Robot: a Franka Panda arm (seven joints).
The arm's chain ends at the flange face. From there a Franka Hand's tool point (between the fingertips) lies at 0.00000 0.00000 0.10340 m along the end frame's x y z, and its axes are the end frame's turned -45 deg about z.
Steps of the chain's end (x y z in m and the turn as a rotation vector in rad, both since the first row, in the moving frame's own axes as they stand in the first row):
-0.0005, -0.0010, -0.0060, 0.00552, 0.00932, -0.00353
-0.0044, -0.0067, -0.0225, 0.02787, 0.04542, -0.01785
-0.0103, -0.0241, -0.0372, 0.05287, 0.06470, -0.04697
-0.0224, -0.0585, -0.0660, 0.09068, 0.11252, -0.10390
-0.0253, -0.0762, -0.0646, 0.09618, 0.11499, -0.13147
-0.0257, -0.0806, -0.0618, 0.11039, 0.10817, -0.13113
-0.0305, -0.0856, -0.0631, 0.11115, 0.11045, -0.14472
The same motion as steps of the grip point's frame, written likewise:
0.0014, -0.0008, -0.0060, -0.00269, 0.01049, -0.00353
0.0070, -0.0066, -0.0226, -0.01241, 0.05182, -0.01785
0.0184, -0.0237, -0.0376, -0.00837, 0.08313, -0.04697
0.0404, -0.0564, -0.0671, -0.01544, 0.14368, -0.10390
0.0514, -0.0714, -0.0658, -0.01330, 0.14932, -0.13147
0.0547, -0.0764, -0.0630, 0.00157, 0.15455, -0.13113
0.0550, -0.0833, -0.0644, 0.00049, 0.15669, -0.14472

